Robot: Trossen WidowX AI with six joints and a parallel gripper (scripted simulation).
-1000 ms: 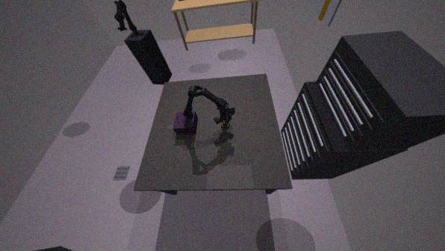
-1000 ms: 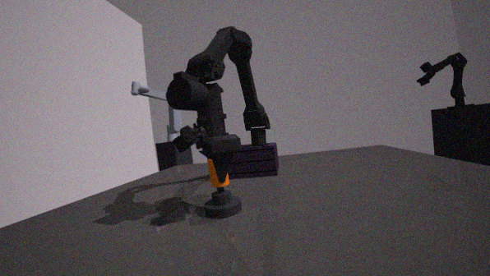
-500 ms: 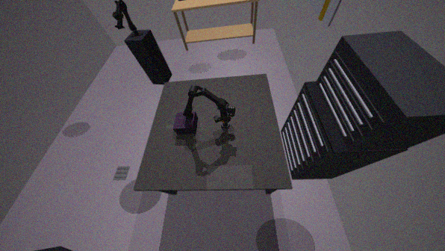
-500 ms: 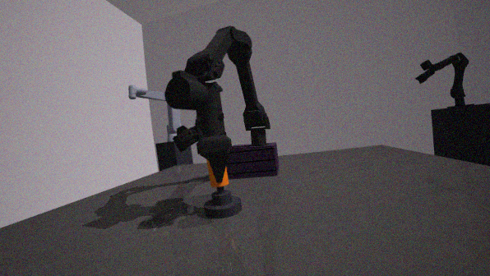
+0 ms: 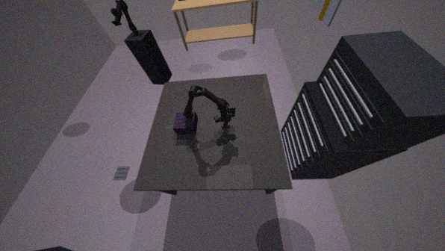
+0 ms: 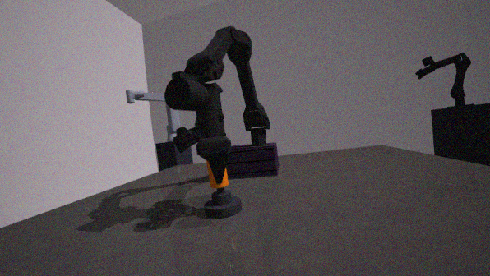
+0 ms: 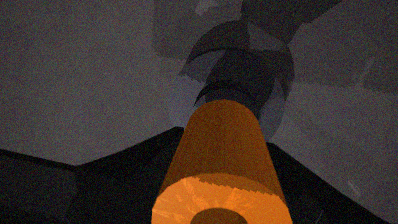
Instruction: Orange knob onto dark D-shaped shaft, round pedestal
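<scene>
My gripper tip is now 2 cm below the orange knob. From my gripper tip the other things lie so: D-shaped shaft (4 cm below).
</scene>
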